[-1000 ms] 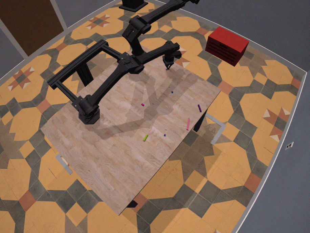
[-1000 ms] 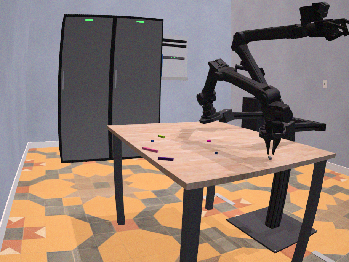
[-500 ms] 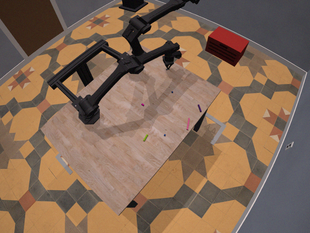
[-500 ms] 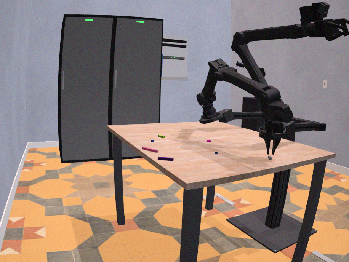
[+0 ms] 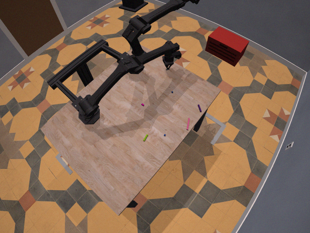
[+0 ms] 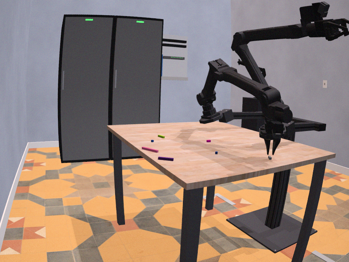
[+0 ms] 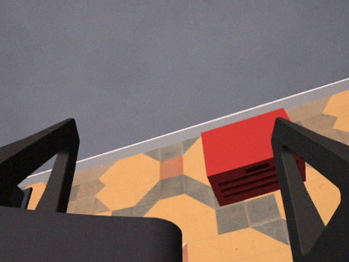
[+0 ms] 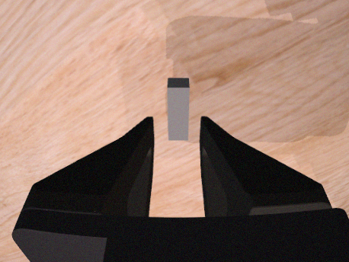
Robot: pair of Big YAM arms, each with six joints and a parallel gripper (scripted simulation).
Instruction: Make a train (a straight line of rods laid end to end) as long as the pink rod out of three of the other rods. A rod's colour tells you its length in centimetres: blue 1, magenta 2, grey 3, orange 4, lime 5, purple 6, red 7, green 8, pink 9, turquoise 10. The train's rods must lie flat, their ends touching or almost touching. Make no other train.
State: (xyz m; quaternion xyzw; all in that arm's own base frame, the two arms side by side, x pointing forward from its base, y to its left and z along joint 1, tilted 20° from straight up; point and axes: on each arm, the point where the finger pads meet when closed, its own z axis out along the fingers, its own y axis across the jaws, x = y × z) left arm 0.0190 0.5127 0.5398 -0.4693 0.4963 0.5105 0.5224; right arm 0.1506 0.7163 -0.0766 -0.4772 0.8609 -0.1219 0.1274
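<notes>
Now: the grey rod 20 mm below my right hand. The rest, counted from my right hand: lime rod: 200 mm ahead, 600 mm to the right, 20 mm below.
</notes>
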